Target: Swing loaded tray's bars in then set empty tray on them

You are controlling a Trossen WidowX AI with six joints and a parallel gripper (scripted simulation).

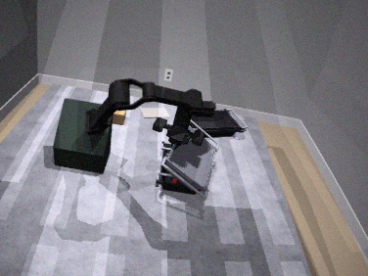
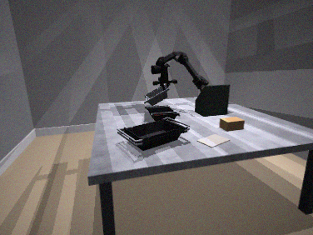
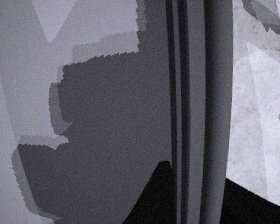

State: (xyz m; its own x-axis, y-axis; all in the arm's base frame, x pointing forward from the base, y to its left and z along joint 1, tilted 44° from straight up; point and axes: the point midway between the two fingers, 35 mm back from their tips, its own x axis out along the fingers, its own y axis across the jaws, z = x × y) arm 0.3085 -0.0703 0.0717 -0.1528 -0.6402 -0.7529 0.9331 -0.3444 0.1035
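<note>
My gripper tip is now 8 cm short of the loaded tray and 3 cm to the left of it. Also, from my gripper tip: brown block: 45 cm to the left, 26 cm behind, 14 cm below; flat white card: 56 cm to the left, 17 cm below, 3 cm behind.
</note>
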